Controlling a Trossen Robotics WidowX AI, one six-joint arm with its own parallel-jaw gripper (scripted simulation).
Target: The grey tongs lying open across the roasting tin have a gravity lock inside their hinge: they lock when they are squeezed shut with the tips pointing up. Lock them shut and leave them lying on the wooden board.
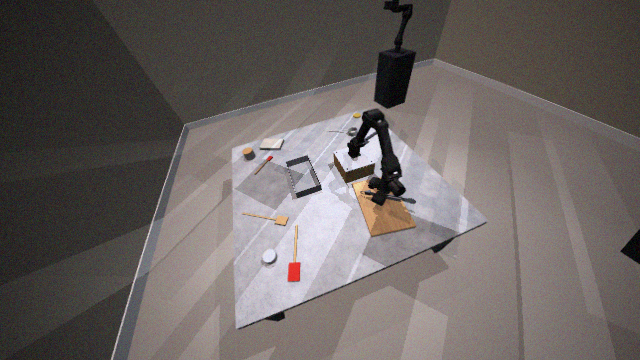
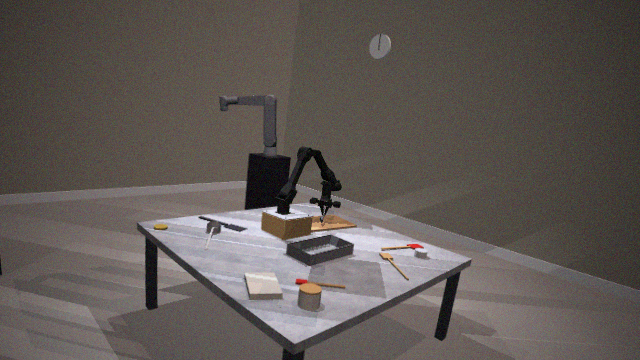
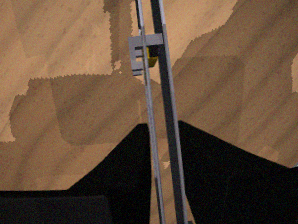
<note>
I see my gripper (image 3: 159, 132), a book (image 2: 260, 286) and a wooden board (image 1: 392, 217).
The wooden board is seen too in image 3 (image 3: 76, 98). Image 3 does not show the book: it is out of frame.
</note>
